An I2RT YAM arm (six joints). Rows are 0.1 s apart.
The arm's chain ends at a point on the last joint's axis. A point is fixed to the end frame.
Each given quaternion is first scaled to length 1.
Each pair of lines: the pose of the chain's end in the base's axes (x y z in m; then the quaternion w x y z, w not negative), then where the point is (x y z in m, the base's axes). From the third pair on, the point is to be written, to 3 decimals.
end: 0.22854 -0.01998 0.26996 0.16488 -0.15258 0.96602 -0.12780
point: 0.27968 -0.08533 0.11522
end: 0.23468 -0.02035 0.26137 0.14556 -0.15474 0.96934 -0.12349
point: 0.27952 -0.08532 0.10453
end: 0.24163 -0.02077 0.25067 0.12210 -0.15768 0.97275 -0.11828
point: 0.279 -0.085 0.092
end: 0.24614 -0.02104 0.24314 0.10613 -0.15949 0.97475 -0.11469
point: 0.278 -0.085 0.083
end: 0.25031 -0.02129 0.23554 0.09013 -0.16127 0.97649 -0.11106
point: 0.277 -0.085 0.074
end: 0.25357 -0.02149 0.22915 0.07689 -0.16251 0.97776 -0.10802
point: 0.276 -0.085 0.067
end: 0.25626 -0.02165 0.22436 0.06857 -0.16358 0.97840 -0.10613
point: 0.276 -0.085 0.062
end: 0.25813 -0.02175 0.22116 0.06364 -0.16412 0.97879 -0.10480
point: 0.276 -0.085 0.058
